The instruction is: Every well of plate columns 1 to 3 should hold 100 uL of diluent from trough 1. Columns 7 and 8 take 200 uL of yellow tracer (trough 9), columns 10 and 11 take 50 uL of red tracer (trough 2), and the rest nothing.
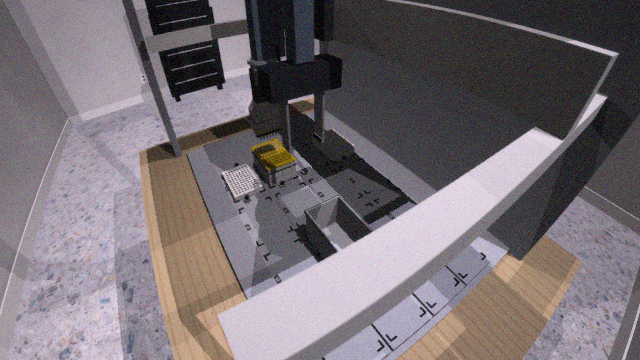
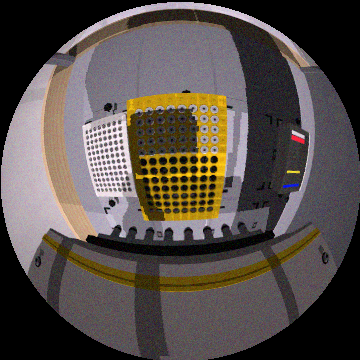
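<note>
The white 96-well plate [image 1: 241, 181] [image 2: 107, 155] lies left of the yellow-topped tip rack [image 1: 274, 154] [image 2: 180, 172]; liquid in its wells cannot be made out. The rack's far rows show pale rings that look like tips; its nearer rows are dark holes. The trough holder [image 1: 339, 147] [image 2: 286, 157] stands right of the rack, with white, red, yellow and blue strips. The pipetting head [image 1: 267, 117] [image 2: 180, 247] hangs by the rack, its nozzles in a row and seemingly without tips. My plate gripper [image 1: 304, 144] hangs parked beside it, fingers apart and nothing visible between them.
A deep grey open bin [image 1: 326, 214] stands on the deck nearer the front. A broad white beam [image 1: 390, 250] crosses the foreground and hides part of the deck. A dark panel [image 1: 425, 90] runs along the right side. Shadow covers part of the rack and deck.
</note>
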